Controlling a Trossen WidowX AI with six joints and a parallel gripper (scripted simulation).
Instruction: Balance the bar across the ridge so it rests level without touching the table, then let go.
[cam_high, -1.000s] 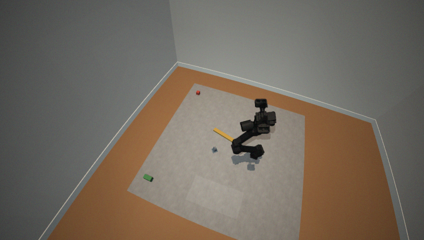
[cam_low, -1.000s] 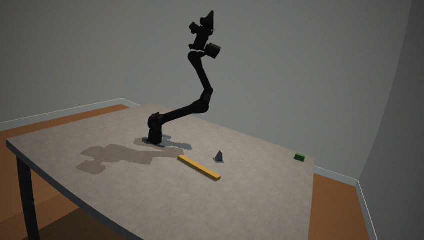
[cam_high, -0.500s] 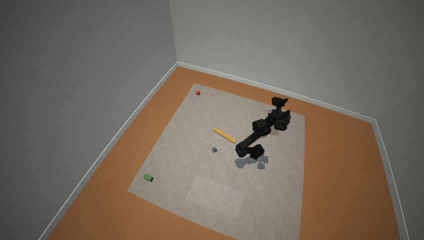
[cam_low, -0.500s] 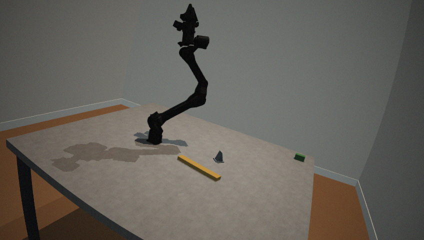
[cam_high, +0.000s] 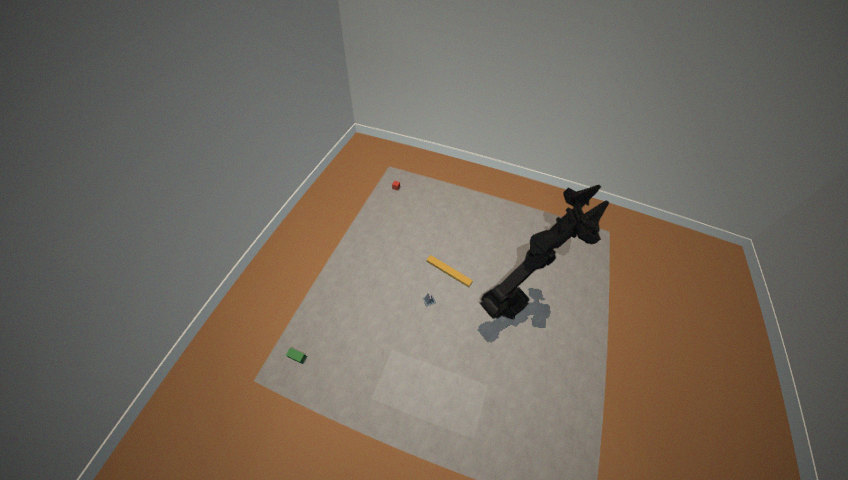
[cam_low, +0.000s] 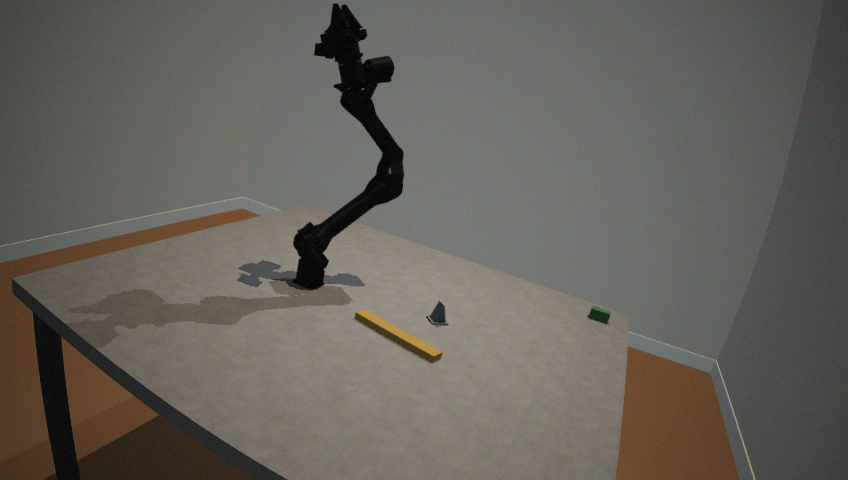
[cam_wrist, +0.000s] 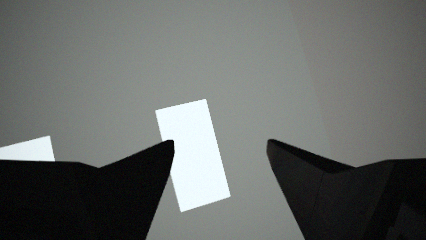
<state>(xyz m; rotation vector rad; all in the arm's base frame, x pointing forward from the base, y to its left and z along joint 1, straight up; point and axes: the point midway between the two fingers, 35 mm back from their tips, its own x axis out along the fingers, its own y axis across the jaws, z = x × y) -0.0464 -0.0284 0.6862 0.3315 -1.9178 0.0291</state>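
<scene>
Right now my gripper tip is 71 cm above the yellow bar, 36 cm short of it and 6 cm to the left of it. The rest, counted from my gripper tip: green block (80 cm ahead, 70 cm below, 54 cm to the left); then small red cube (80 cm ahead, 70 cm below, 46 cm to the right).
</scene>
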